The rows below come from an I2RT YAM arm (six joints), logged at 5 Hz.
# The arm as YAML. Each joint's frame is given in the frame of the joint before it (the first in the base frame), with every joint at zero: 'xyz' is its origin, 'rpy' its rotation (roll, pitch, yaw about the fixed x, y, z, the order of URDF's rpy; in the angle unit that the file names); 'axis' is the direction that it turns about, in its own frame. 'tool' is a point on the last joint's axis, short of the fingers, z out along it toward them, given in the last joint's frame.
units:
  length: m
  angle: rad
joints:
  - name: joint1
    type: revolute
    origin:
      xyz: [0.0, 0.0, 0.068]
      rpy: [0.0, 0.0, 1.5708]
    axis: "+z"
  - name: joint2
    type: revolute
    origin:
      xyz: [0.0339, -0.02, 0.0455]
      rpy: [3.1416, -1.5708, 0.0]
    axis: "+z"
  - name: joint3
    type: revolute
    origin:
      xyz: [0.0, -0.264, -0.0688]
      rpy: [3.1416, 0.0, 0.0]
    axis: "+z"
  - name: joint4
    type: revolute
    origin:
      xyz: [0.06, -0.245, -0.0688]
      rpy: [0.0, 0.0, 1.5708]
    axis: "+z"
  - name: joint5
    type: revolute
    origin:
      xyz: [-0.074, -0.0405, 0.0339]
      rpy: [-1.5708, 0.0, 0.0]
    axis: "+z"
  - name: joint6
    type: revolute
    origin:
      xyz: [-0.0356, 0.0, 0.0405]
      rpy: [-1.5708, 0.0, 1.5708]
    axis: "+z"
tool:
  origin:
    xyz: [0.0, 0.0, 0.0]
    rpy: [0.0, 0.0, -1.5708]
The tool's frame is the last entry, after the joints.
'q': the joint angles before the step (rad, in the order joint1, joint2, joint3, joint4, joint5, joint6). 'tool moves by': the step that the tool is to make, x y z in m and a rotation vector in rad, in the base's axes. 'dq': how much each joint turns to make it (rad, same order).
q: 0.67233, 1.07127, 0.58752, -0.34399, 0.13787, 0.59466
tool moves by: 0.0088, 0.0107, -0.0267, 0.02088, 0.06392, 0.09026
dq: -0.00356, 0.11993, -0.03668, 0.12230, -0.10423, -0.03305
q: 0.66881, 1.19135, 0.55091, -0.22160, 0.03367, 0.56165
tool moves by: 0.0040, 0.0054, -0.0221, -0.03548, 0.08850, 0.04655
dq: -0.00010, 0.10626, -0.00380, 0.01877, -0.05001, -0.02011
